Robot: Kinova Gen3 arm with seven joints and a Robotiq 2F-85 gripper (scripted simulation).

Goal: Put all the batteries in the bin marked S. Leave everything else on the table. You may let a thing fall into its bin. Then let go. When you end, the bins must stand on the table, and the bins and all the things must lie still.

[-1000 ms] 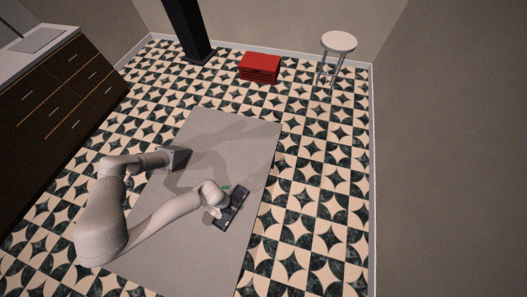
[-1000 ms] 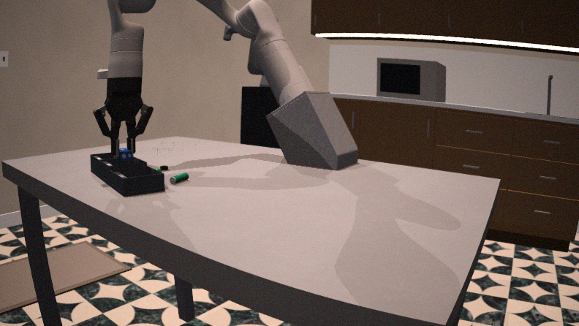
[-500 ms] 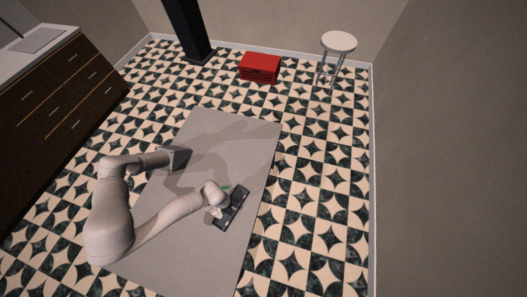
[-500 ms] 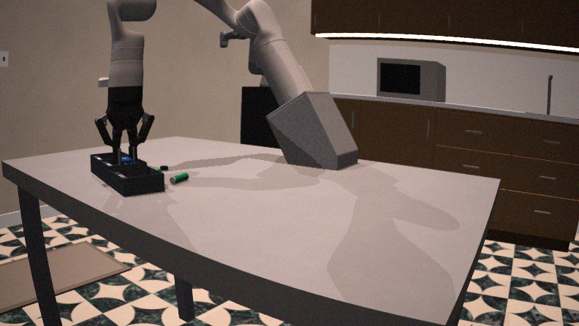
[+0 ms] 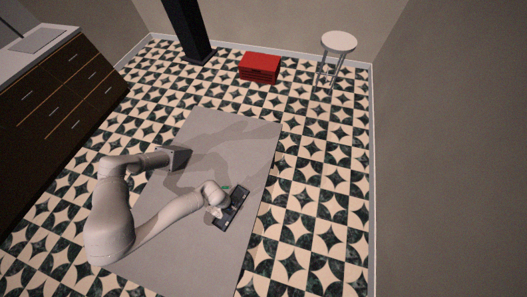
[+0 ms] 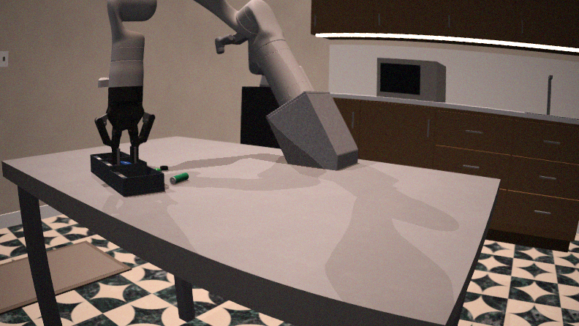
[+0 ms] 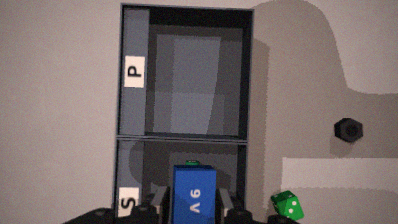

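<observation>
Now: hand 2 cm above the blue 9V battery and 1 cm to the right of it. From my hand the other things lie so: green battery: 8 cm to the left, 8 cm behind, 4 cm below; bin row: 3 cm below, 1 cm ahead; green die: 7 cm behind, 4 cm below, 1 cm to the left.
</observation>
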